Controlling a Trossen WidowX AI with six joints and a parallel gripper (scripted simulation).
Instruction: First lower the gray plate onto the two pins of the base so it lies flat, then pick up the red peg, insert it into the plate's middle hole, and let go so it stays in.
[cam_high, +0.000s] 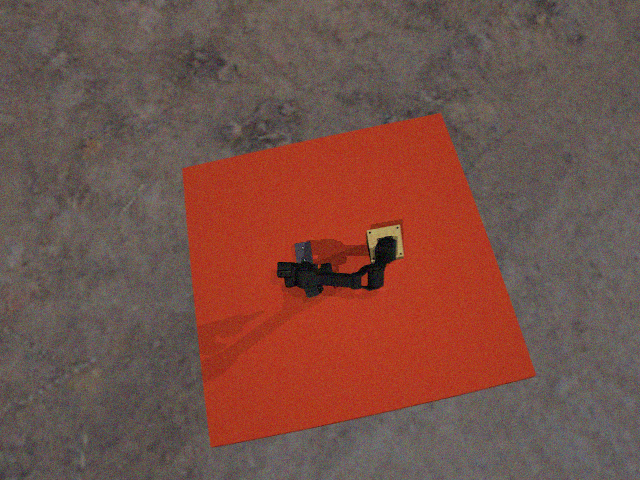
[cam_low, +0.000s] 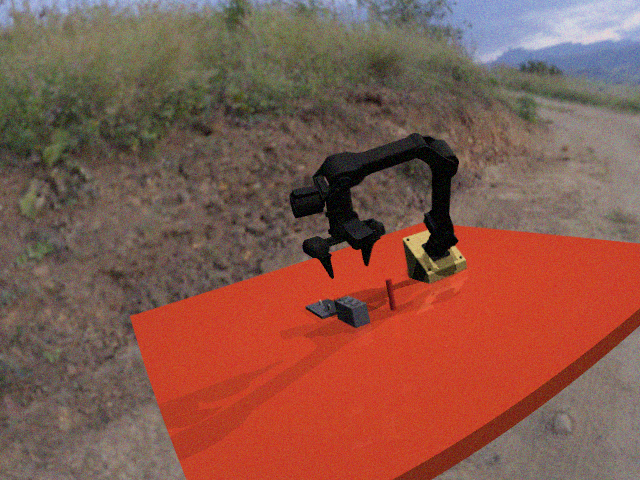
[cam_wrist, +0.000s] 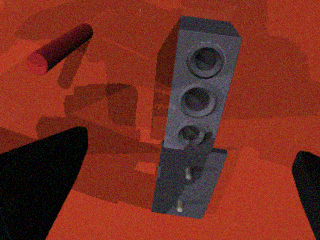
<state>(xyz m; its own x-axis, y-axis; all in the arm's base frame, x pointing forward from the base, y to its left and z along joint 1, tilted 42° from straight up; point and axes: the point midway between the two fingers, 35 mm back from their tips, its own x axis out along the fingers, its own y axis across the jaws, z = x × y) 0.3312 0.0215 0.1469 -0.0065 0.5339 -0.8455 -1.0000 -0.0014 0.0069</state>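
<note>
The gray plate is 10 mm ahead of my gripper tip, 20 mm to the right of it and 90 mm below it. The rest, counted from my gripper tip: red peg (90 mm behind, 10 mm to the left, 90 mm below); then base (20 mm ahead, 160 mm to the right, 120 mm below).
</note>
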